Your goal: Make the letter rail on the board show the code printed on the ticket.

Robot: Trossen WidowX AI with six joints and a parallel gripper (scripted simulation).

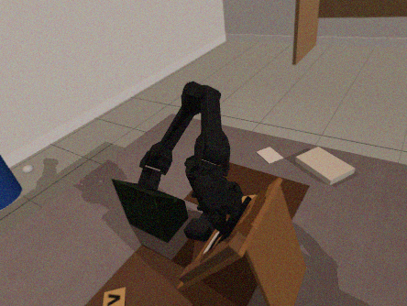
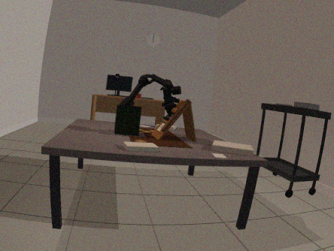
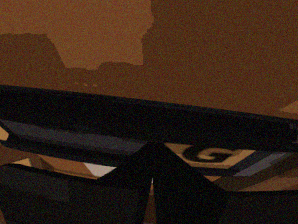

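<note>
My gripper tip is now 30 mm to the left of the tan letter tile and 10 mm short of it. The rest, counted from my gripper tip: white ticket: 80 mm below, 50 mm behind, 20 mm to the left; then brown mat: 160 mm below, 140 mm behind, 50 mm to the left.
</note>
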